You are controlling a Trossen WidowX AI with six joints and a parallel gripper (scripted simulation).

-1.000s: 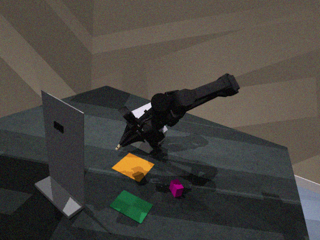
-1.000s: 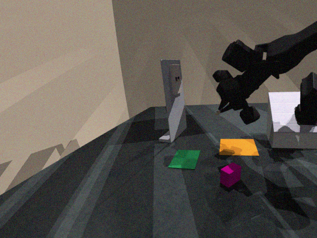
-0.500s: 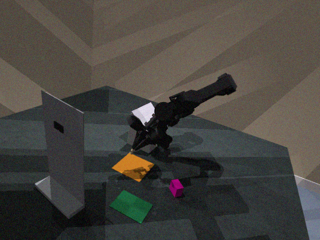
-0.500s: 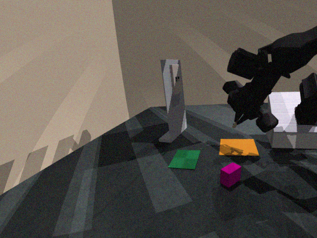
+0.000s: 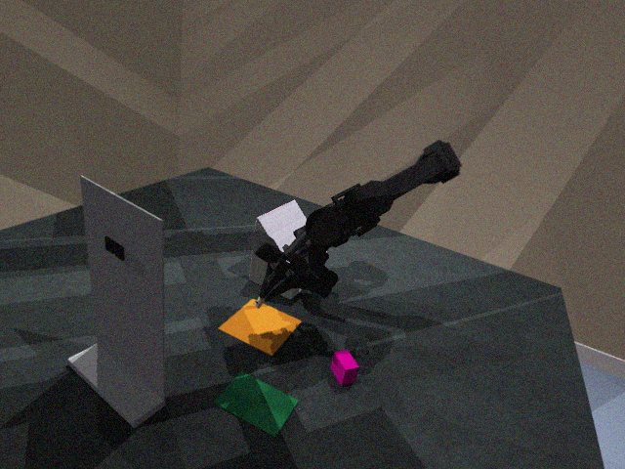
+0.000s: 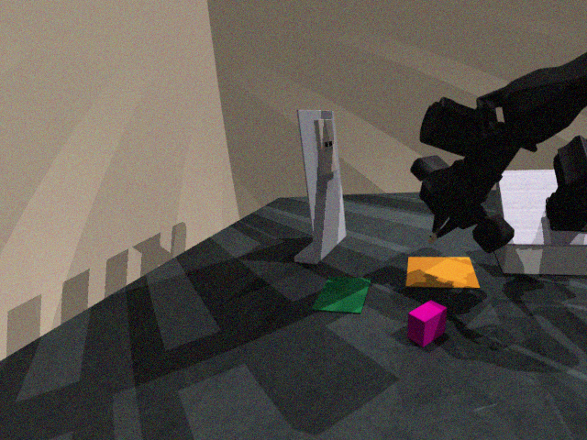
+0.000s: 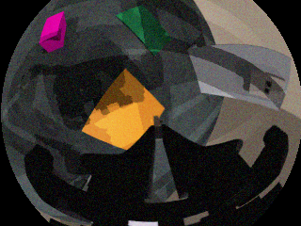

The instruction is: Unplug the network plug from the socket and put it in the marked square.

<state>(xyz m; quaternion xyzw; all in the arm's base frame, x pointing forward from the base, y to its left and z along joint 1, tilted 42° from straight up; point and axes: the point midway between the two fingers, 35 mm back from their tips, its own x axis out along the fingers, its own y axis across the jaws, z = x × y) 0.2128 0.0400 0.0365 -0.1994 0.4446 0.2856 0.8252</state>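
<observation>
Right now my gripper tip is 7 cm above the orange square and 1 cm past it. Also, from my gripper tip: upright panel 24 cm ahead, 9 cm to the right, 7 cm above; network plug right at my gripper tip.
</observation>
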